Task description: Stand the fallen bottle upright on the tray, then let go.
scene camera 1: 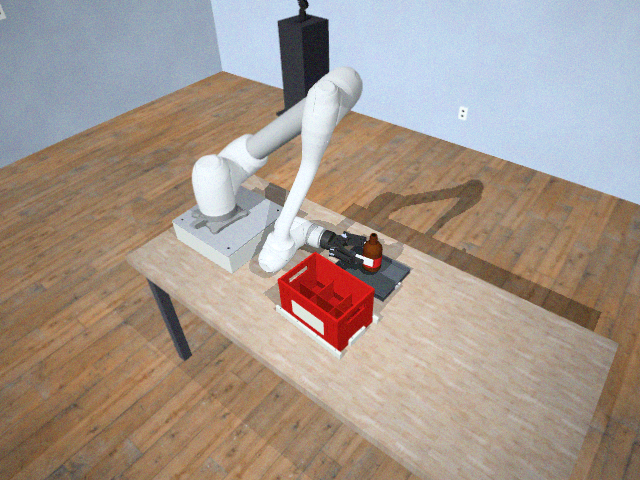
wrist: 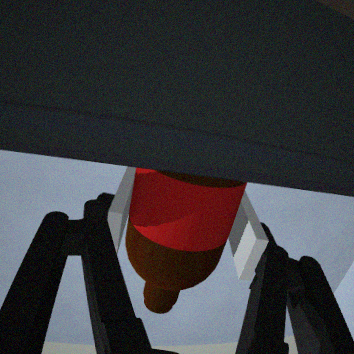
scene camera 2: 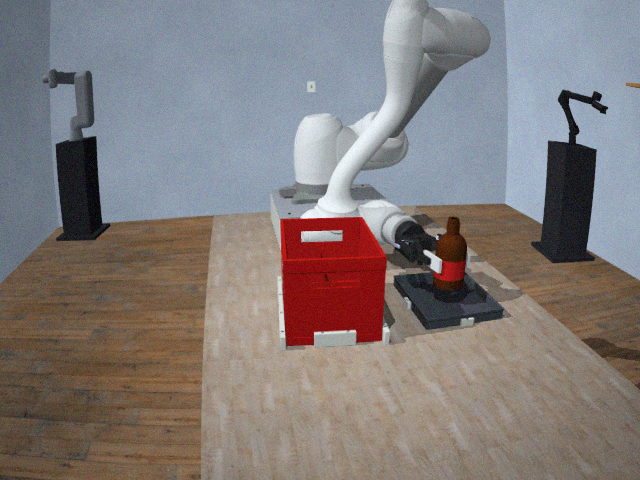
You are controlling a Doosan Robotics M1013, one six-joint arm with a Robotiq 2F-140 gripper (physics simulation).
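Where they show: gripper, fingertip midpoint: (scene camera 1: 377, 256) (scene camera 2: 455, 264); arm's base at its link origin: (scene camera 1: 220, 214) (scene camera 2: 319, 196).
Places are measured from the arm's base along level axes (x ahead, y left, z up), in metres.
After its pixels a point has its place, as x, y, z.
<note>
The brown bottle (scene camera 1: 372, 248) @[0.645, 0.245, 0.054] (scene camera 2: 451, 245) @[0.662, 0.255, 0.045] (wrist: 172, 262) @[0.597, 0.252, 0.020] with a red label stands upright over the dark tray (scene camera 1: 397, 272) @[0.703, 0.340, -0.100] (scene camera 2: 465, 314) @[0.748, 0.276, -0.080] (wrist: 175, 75), neck up. My gripper (scene camera 1: 370, 255) @[0.649, 0.271, -0.003] (scene camera 2: 451, 261) @[0.649, 0.271, -0.003] (wrist: 182, 192) @[0.649, 0.271, -0.003] is shut on the bottle, with one pale pad on each side at the label. The arm reaches in low and about level from the base side. In the wrist view the tray's edge hides the bottle's bottom. The base is at the tray floor or very close above it; I cannot tell whether it touches.
A red crate (scene camera 1: 330, 330) @[0.769, -0.098, 0.000] (scene camera 2: 333, 299) @[0.795, -0.008, -0.009] with compartments stands beside the tray, held by white corner pieces on the wooden table (scene camera 1: 465, 387) @[1.173, 0.097, -0.105] (scene camera 2: 413, 413) @[1.049, 0.105, -0.105]. The arm's grey base block (scene camera 1: 227, 253) @[0.216, -0.116, -0.008] is at the table's far end. Black pedestals (scene camera 2: 568, 201) (scene camera 1: 303, 62) stand beyond the table.
</note>
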